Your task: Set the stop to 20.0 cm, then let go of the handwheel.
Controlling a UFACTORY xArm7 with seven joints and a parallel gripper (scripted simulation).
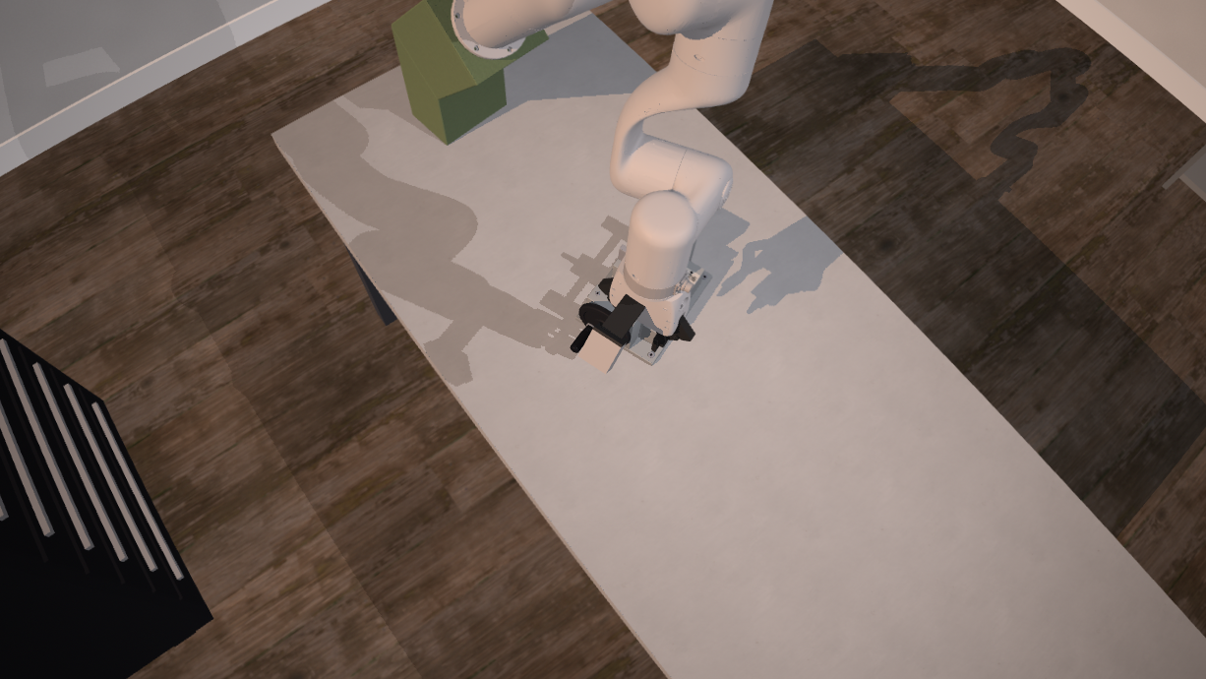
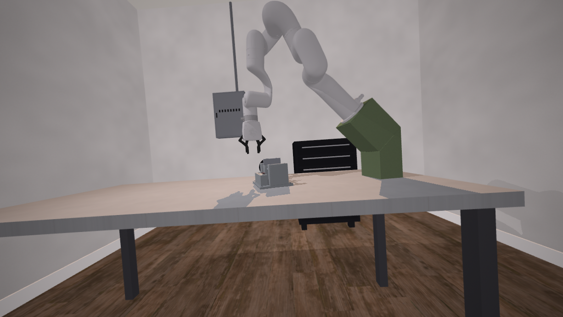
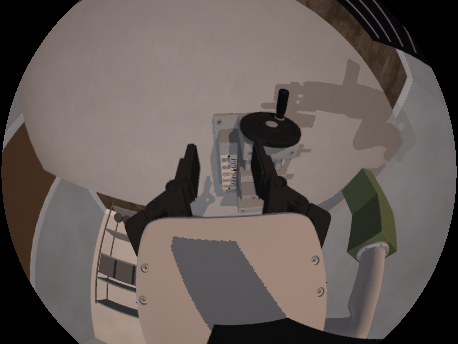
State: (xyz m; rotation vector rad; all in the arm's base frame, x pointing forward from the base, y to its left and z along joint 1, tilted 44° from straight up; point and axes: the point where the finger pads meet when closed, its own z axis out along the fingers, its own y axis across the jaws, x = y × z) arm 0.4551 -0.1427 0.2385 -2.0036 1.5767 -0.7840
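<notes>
My gripper is now 80 mm past the handwheel knob, 40 mm to the left of it and 120 mm above it. From my hand the other things lie so: black handwheel (80 mm behind, 20 mm to the right, 120 mm below); grey stop block (90 mm behind, 110 mm to the left, 80 mm below).
</notes>
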